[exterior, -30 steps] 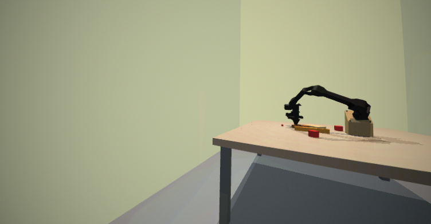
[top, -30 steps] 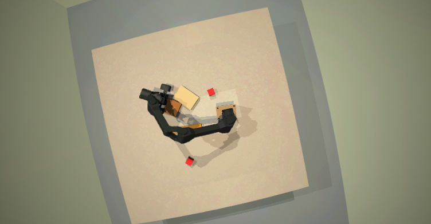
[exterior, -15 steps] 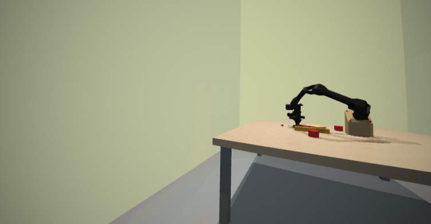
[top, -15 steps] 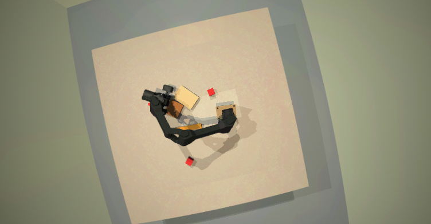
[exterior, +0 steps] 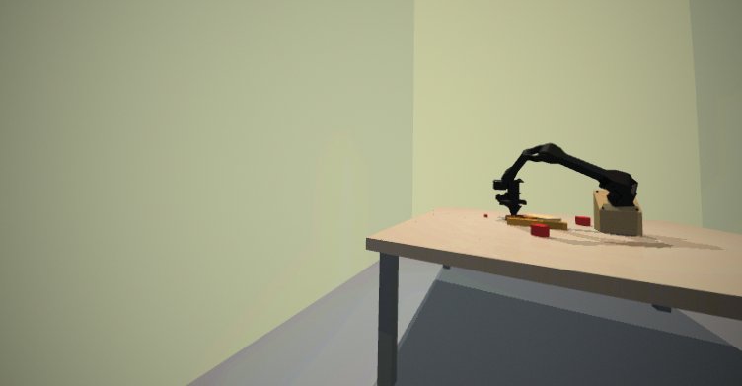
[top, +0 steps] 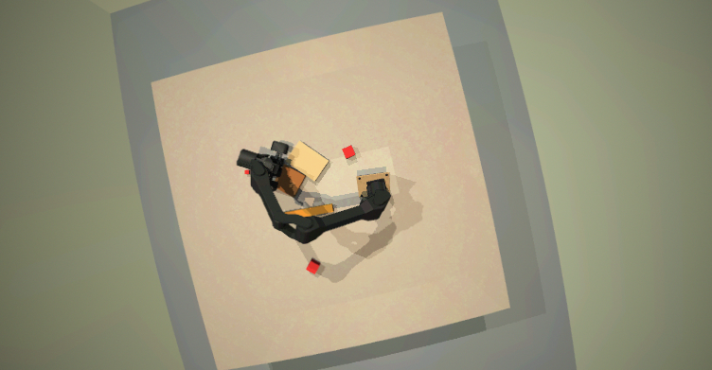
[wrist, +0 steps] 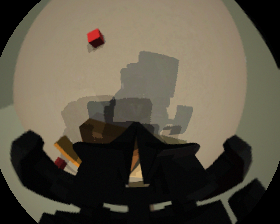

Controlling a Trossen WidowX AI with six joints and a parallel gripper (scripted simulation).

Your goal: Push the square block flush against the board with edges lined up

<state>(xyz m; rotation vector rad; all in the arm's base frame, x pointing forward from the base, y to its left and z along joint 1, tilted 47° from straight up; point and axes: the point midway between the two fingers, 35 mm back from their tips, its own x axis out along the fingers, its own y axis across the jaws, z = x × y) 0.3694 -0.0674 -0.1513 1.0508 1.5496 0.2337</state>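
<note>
Now: gripper tip 70 mm to the right of the square orange-brown block, 30 mm past it and 10 mm below it. Round my gripper tip: pale yellow box 120 mm behind, 10 mm above; tiny red piece 140 mm ahead, 10 mm to the right; narrow orange board 210 mm to the left, 70 mm behind, 10 mm above.
</note>
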